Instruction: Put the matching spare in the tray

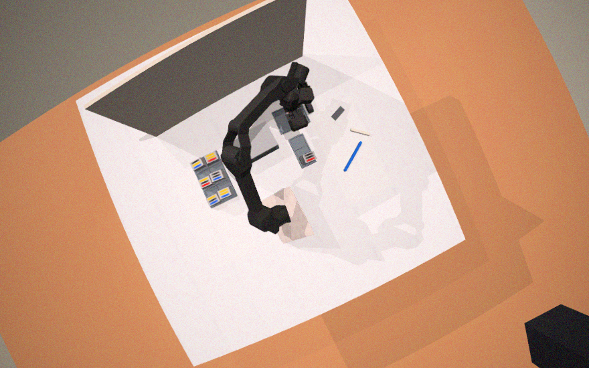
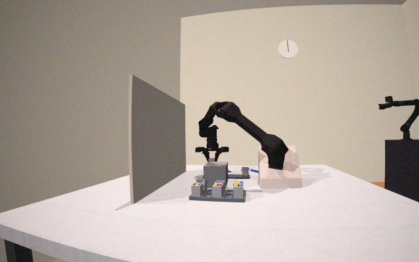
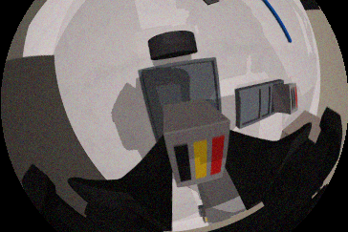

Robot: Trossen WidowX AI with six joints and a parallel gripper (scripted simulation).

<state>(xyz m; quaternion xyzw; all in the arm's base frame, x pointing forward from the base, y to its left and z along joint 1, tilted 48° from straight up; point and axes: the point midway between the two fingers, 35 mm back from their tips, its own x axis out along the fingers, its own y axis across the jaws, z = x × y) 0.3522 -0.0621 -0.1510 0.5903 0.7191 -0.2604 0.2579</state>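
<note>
The dark grey tray lies 7 cm below my gripper tip and 1 cm behind it. From my gripper tip the other things lie so: blue pen: 24 cm behind, 18 cm to the right, 6 cm below; then tall partition: 22 cm to the left, 17 cm ahead, 15 cm above; then mounted unit: 18 cm to the left, 8 cm behind, 2 cm below.
</note>
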